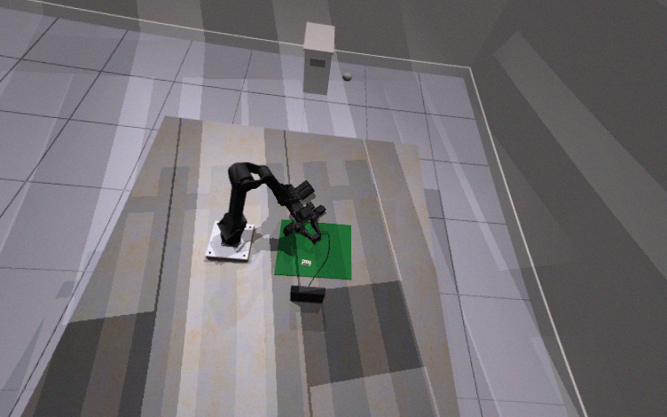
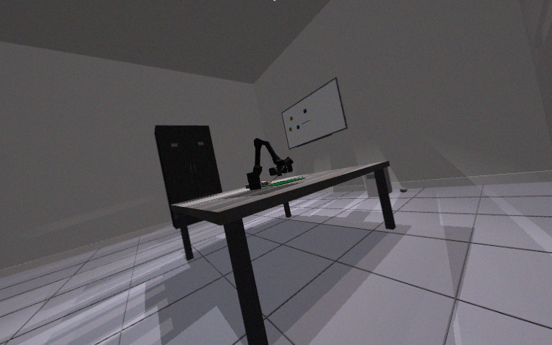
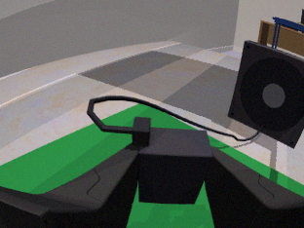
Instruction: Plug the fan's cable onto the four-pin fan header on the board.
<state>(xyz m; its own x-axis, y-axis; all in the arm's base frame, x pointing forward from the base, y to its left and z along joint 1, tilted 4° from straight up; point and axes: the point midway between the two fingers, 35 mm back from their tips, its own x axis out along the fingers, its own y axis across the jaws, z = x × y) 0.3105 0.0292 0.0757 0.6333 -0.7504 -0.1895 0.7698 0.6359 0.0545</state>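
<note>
Now: the green board 1 cm to the right of my gripper tip and 10 cm below it. From my gripper tip the other things lie so: black fan plug: 1 cm below; black fan: 2 cm behind, 21 cm to the right, 2 cm below; white four-pin fan header: 3 cm behind, 8 cm to the right, 8 cm below.
</note>
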